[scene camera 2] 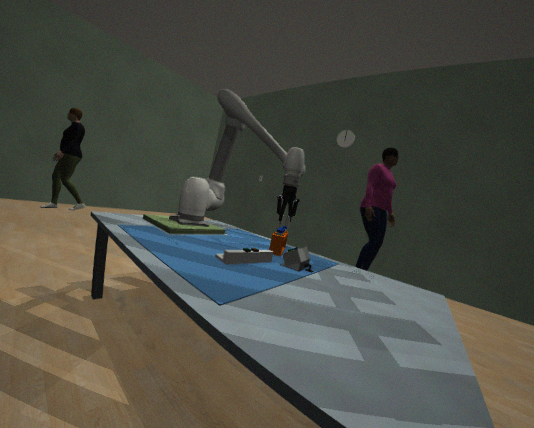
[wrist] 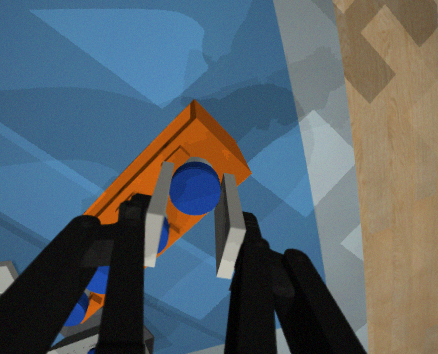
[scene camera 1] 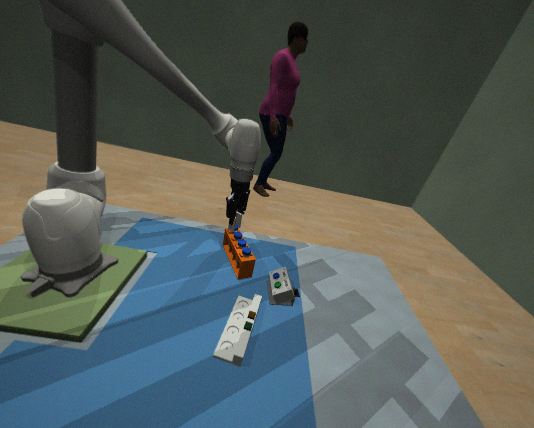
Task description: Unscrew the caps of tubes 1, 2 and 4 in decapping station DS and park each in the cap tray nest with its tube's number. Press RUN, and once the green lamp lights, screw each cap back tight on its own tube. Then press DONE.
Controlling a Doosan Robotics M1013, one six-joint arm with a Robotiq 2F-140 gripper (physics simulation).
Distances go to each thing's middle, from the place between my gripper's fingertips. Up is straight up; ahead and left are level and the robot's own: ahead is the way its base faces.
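Labels:
The grey lamp box [scene camera 1: 285, 295] is 70 mm below my hand, and it lies 160 mm to the right of my hand and 280 mm ahead of it.

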